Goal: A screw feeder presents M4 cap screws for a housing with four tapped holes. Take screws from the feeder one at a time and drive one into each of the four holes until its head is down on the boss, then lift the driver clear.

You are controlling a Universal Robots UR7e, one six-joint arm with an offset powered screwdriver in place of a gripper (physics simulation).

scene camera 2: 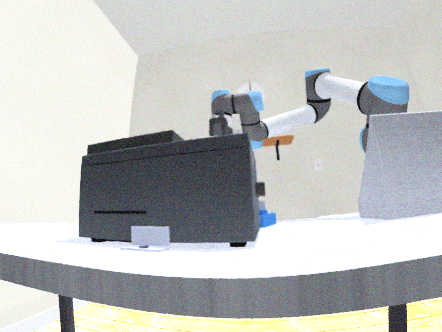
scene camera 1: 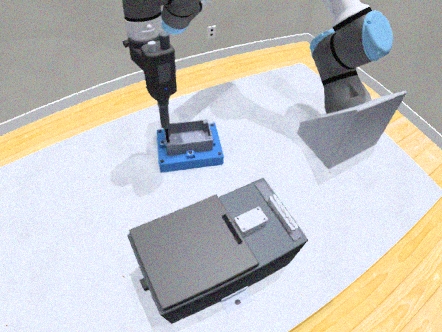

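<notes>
The grey open-topped housing (scene camera 1: 190, 146) sits in a blue fixture (scene camera 1: 191, 163) (scene camera 2: 268, 218), of which a part shows past the feeder in scene camera 2. My screwdriver (scene camera 1: 166, 136) is upright, with its tip at the left side of the housing, near its back left corner. Whether a screw is on the bit, and whether the tip touches the boss, is too small to tell. The holes and any screw heads are hard to make out. The dark screw feeder (scene camera 1: 195, 252) (scene camera 2: 165, 195) stands at the front; in scene camera 2 it hides the driver's tip and most of the housing.
A grey slanted panel (scene camera 1: 352, 131) (scene camera 2: 405, 165) stands at the right, near the arm's base. A small light bracket (scene camera 2: 150, 236) stands in front of the feeder. A white block (scene camera 1: 251, 219) sits on the feeder's top. The arm reaches over behind the fixture.
</notes>
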